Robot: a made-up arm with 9 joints. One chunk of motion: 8 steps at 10 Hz.
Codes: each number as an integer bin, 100 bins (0 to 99) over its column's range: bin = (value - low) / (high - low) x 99, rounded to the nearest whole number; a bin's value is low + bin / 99 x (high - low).
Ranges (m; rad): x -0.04..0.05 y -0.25..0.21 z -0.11..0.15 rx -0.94..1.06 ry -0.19..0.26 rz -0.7..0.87
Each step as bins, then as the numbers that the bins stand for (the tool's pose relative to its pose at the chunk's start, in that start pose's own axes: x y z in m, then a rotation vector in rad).
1 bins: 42 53 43 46 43 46
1 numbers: -0.0018 -0.0037 0.0029 -0.0107 0.0055 0.0295
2 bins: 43 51 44 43 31 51
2 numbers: -0.0009 -0.0130 0.0056 -0.0713 -0.0491 0.1088
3 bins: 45 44 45 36 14 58
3 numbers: 0.0009 -0.0456 0.0082 -0.2127 -0.1264 0.2198
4 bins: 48 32 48 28 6 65
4 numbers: 0.0036 -0.1013 0.0161 -0.3743 -0.1627 0.3308
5 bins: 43 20 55 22 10 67
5 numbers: -0.0009 -0.1571 0.0344 -0.4956 -0.1445 0.3625
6 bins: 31 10 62 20 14 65
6 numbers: -0.0118 -0.2035 0.0528 -0.5360 -0.1264 0.3308
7 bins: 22 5 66 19 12 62
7 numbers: -0.0200 -0.2268 0.0633 -0.5562 -0.1355 0.2832
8 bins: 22 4 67 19 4 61
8 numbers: -0.0200 -0.2314 0.0660 -0.5562 -0.1718 0.2674
